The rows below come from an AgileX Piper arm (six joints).
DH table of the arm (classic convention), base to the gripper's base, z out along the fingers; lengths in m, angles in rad. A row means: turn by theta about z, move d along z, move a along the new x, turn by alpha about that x. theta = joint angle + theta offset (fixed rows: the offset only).
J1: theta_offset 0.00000  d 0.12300  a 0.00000  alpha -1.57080
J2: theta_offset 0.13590  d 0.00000  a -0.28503  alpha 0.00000
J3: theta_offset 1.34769  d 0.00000  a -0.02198  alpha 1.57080
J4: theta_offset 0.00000  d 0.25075  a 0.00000  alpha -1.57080
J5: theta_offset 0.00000  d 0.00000  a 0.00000  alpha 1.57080
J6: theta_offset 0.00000  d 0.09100  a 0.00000  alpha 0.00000
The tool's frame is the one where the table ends.
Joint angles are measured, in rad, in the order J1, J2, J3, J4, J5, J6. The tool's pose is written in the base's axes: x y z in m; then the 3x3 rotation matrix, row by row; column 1 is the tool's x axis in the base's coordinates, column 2 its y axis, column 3 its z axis. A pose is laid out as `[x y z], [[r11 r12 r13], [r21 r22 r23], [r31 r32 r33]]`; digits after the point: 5 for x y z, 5 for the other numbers.
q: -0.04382, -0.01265, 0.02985, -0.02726, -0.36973, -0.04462
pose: [0.04807 -0.00121 0.23623], [[0.42169 0.06457 0.90444], [-0.08854 0.99563 -0.02980], [-0.90241 -0.06751 0.42557]]
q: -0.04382, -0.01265, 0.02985, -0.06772, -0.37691, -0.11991
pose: [0.04785 0.00017 0.23676], [[0.41999 0.09939 0.90207], [-0.20041 0.97960 -0.01463], [-0.88512 -0.17464 0.43135]]
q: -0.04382, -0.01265, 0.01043, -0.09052, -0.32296, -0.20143
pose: [0.04837 0.00049 0.23868], [[0.37795 0.12994 0.91666], [-0.30009 0.95384 -0.01148], [-0.87584 -0.27074 0.39950]]
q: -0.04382, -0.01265, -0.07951, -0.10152, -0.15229, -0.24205
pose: [0.04601 -0.00062 0.25396], [[0.29590 0.13655 0.94541], [-0.34901 0.93676 -0.02607], [-0.88918 -0.32225 0.32484]]
